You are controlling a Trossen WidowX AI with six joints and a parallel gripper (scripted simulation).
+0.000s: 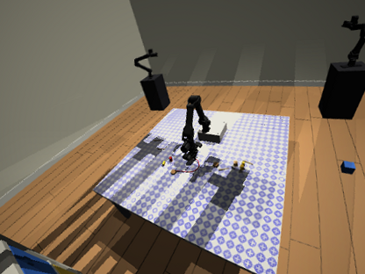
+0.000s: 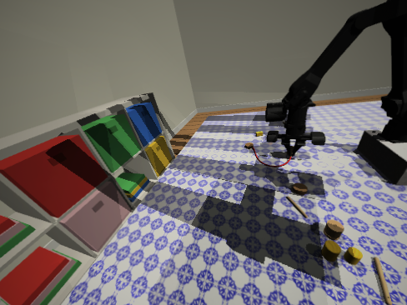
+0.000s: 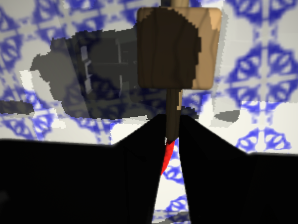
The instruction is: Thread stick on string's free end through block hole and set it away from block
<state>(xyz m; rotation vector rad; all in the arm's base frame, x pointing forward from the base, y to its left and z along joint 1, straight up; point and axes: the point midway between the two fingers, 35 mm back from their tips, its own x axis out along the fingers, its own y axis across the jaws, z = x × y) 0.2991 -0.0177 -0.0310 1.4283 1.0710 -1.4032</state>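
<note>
The wooden block lies 4 cm to the right of my gripper tip and 1 cm behind it. From my gripper tip the other things lie so: red cylinder: 19 cm to the right, 5 cm ahead; then round wooden button: 16 cm ahead, 12 cm to the right, 1 cm below; then yellow cube: 23 cm to the right, 10 cm ahead.
</note>
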